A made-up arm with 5 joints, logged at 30 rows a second.
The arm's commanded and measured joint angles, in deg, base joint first. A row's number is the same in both.
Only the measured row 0 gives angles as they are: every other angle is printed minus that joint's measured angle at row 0.
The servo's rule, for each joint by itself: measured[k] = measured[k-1] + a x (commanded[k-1-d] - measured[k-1]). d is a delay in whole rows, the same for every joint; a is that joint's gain. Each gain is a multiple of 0.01, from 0.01 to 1. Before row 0 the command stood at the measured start. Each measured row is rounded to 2 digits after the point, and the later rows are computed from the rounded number. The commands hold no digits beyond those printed.
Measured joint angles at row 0:
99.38, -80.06, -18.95, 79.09, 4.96
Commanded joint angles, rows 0 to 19:
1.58, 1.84, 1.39, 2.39, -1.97
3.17, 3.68, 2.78, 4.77, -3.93
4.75, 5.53, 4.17, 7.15, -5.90
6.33, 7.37, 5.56, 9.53, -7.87
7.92, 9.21, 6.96, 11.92, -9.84
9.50, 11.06, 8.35, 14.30, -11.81
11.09, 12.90, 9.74, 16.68, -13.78
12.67, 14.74, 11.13, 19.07, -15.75
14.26, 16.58, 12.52, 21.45, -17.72
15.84, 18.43, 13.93, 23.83, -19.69
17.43, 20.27, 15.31, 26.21, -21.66
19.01, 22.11, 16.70, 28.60, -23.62
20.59, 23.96, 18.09, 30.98, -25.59
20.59, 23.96, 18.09, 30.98, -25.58
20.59, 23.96, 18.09, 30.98, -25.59
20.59, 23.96, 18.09, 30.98, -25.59
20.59, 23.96, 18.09, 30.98, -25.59
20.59, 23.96, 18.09, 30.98, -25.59
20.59, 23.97, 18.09, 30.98, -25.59
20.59, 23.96, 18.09, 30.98, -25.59
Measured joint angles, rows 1 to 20:
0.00, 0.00, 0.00, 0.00, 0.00
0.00, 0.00, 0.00, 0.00, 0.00
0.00, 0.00, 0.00, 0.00, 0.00
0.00, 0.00, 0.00, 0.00, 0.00
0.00, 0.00, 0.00, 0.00, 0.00
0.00, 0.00, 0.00, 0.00, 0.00
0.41, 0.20, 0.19, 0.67, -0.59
1.13, 0.58, 0.55, 1.82, -1.59
2.07, 1.12, 1.06, 3.31, -2.88
3.18, 1.81, 1.69, 5.05, -4.38
4.41, 2.62, 2.43, 6.97, -6.02
5.73, 3.55, 3.26, 9.02, -7.76
7.12, 4.58, 4.17, 11.16, -9.57
8.56, 5.70, 5.14, 13.37, -11.42
10.04, 6.90, 6.17, 15.63, -13.31
11.55, 8.17, 7.26, 17.93, -15.22
13.08, 9.50, 8.39, 20.25, -17.15
14.62, 10.89, 9.55, 22.59, -19.09
16.17, 12.33, 10.75, 24.94, -21.04
17.32, 13.61, 11.78, 26.63, -22.40
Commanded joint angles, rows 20 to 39:
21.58, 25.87, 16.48, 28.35, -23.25
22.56, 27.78, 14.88, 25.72, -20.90
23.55, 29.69, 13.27, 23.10, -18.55
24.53, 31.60, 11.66, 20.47, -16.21
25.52, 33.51, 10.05, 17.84, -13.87
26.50, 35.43, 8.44, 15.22, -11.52
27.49, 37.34, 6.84, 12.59, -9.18
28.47, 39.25, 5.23, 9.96, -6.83
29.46, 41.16, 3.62, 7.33, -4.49
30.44, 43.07, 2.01, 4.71, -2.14
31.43, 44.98, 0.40, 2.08, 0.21
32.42, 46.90, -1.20, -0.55, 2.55
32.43, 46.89, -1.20, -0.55, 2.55
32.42, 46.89, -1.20, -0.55, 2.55
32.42, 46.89, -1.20, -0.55, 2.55
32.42, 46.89, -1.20, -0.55, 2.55
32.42, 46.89, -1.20, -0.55, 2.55
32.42, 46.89, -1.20, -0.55, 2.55
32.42, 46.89, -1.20, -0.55, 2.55
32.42, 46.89, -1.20, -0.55, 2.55
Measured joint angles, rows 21 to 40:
18.17, 14.75, 12.66, 27.85, -23.36
18.80, 15.76, 13.42, 28.73, -24.03
19.27, 16.66, 14.07, 29.36, -24.50
19.61, 17.46, 14.63, 29.81, -24.83
19.86, 18.18, 15.11, 30.14, -25.06
20.05, 18.82, 15.53, 30.38, -25.22
20.45, 19.60, 15.66, 29.81, -24.63
21.00, 20.50, 15.55, 28.66, -23.51
21.66, 21.51, 15.23, 27.10, -22.02
22.41, 22.62, 14.73, 25.24, -20.28
23.22, 23.82, 14.07, 23.17, -18.36
24.07, 25.10, 13.28, 20.94, -16.31
24.96, 26.45, 12.38, 18.60, -14.17
25.87, 27.86, 11.38, 16.18, -11.97
26.80, 29.32, 10.29, 13.70, -9.73
27.75, 30.83, 9.13, 11.18, -7.45
28.71, 32.39, 7.91, 8.63, -5.15
29.67, 33.99, 6.63, 6.06, -2.84
30.39, 35.41, 5.53, 4.21, -1.22
30.92, 36.67, 4.59, 2.88, -0.09

